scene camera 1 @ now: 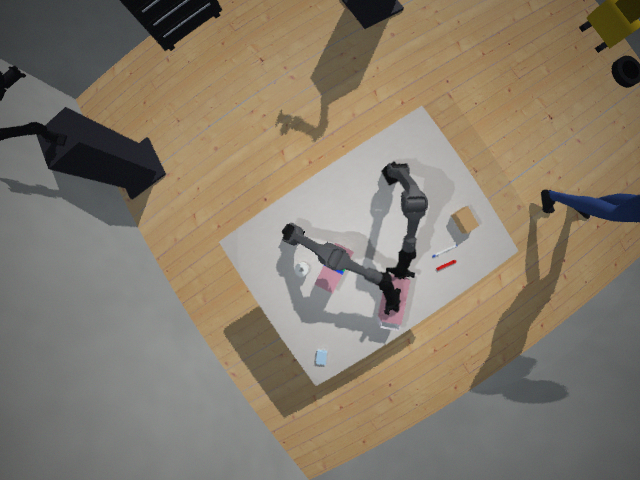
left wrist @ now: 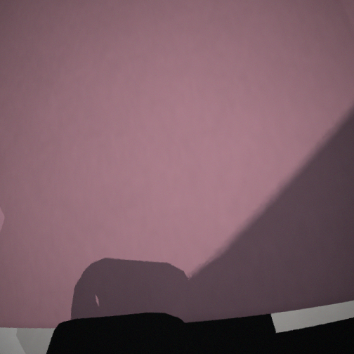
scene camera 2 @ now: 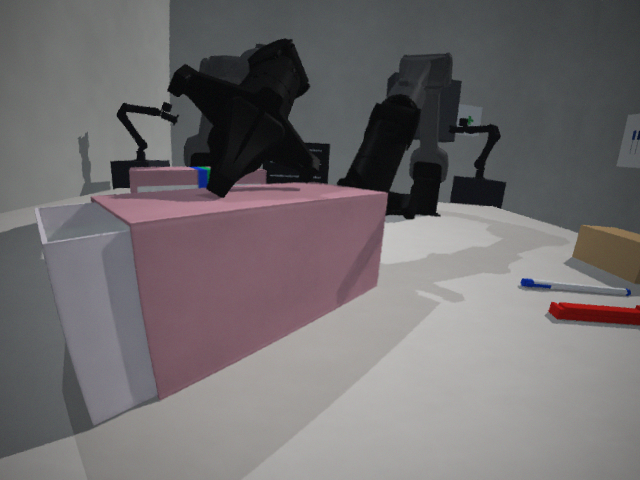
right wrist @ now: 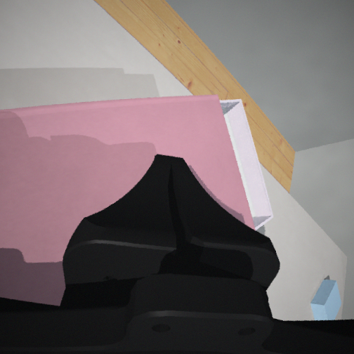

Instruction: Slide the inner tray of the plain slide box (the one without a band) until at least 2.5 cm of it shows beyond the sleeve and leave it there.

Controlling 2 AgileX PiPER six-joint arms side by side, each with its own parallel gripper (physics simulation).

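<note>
The plain pink slide box (scene camera 1: 401, 291) (scene camera 2: 258, 268) (left wrist: 165, 150) (right wrist: 120, 125) has no band. Its white inner tray (scene camera 1: 389, 326) (scene camera 2: 77, 304) (right wrist: 247, 165) sticks out of the sleeve at the left end in scene camera 2, with an open top. My right gripper (scene camera 1: 391, 305) (scene camera 2: 217, 191) (right wrist: 166, 173) is shut and empty, its tips at the sleeve's top. My left gripper (scene camera 1: 400, 272) (left wrist: 120, 332) is at the box's other end. Its fingertips are hidden and its opening does not show.
A second pink box (scene camera 1: 327, 279) (scene camera 2: 162, 172) with a blue and green band stands behind. A tan block (scene camera 1: 464, 220) (scene camera 2: 607, 250), a blue-capped pen (scene camera 1: 445, 250) (scene camera 2: 584, 287), a red stick (scene camera 1: 446, 265) (scene camera 2: 594, 313), a light blue block (scene camera 1: 321, 357) (right wrist: 327, 301) and a white round object (scene camera 1: 301, 268) are around.
</note>
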